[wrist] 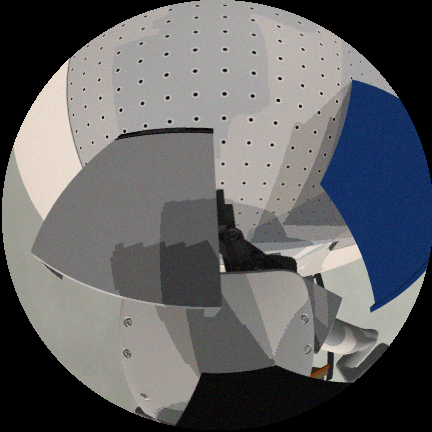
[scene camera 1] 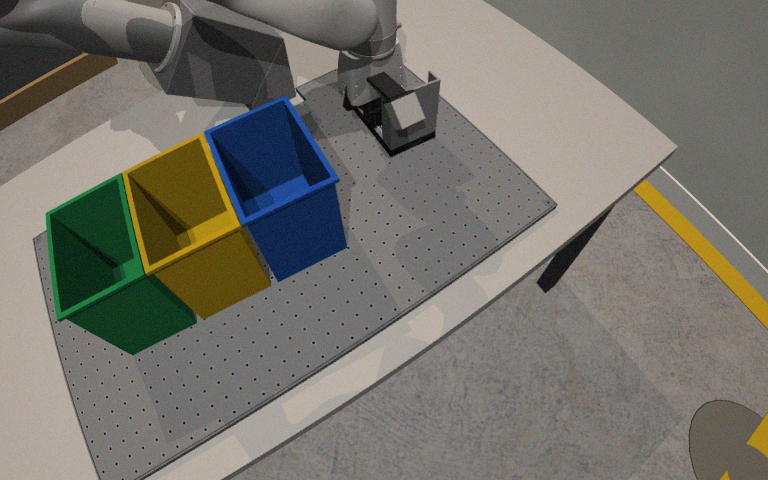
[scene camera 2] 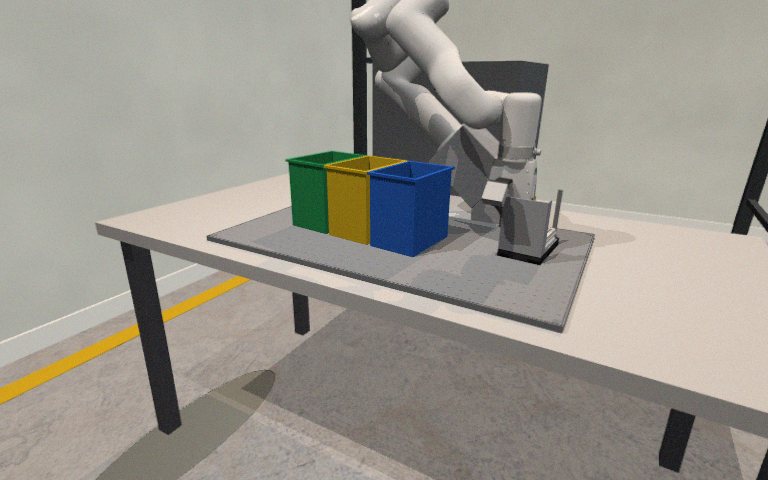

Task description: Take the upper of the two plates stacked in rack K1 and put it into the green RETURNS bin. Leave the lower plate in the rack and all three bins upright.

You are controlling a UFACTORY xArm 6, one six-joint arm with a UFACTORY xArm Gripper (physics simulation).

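Where they show: gripper, fingertip midpoint: point(scene camera 1: 373, 122); arm's base, link origin: point(wrist: 315, 328) point(scene camera 1: 166, 38) point(scene camera 2: 453, 140).
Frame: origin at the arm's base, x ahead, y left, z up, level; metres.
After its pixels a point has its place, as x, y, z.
Rack K1 point(scene camera 1: 429, 116) {0.346, 0.317, -0.140} point(scene camera 2: 523, 226) {0.343, 0.290, -0.123} point(wrist: 135, 200) {0.341, 0.270, -0.099} has tall grey walls, a black base and a slanted light-grey piece at its top. White plate edges point(scene camera 2: 551, 238) {0.256, 0.340, -0.169} show low inside it at the right in scene camera 2. The two plates cannot be told apart, and the wrist view does not show them. My gripper point(scene camera 1: 369, 116) {0.284, 0.241, -0.160} point(wrist: 213, 201) {0.284, 0.241, -0.160} is shut and empty, low at the rack behind its wall. The wall hides part of the fingers in the wrist view and all of them in scene camera 2. The green bin point(scene camera 1: 130, 316) {0.404, -0.245, -0.100} point(scene camera 2: 308, 195) {0.405, -0.240, -0.109} stands upright at the row's far end.
The yellow bin point(scene camera 1: 215, 283) {0.420, -0.121, -0.123} point(scene camera 2: 348, 203) {0.421, -0.108, -0.108} and blue bin point(scene camera 1: 305, 226) {0.437, 0.024, -0.095} point(scene camera 2: 393, 215) {0.437, 0.022, -0.114} point(wrist: 385, 175) {0.351, 0.087, -0.120} stand upright beside the green one. The blue bin is nearest the rack. All stand on a perforated board point(scene camera 1: 339, 316) {0.530, 0.003, -0.203} point(scene camera 2: 339, 260) {0.540, -0.058, -0.203} point(wrist: 210, 60) {0.409, 0.239, -0.203}. A grey angular block point(scene camera 1: 232, 62) {0.074, 0.085, -0.064} point(scene camera 2: 461, 161) {0.074, 0.054, -0.045} stands behind.
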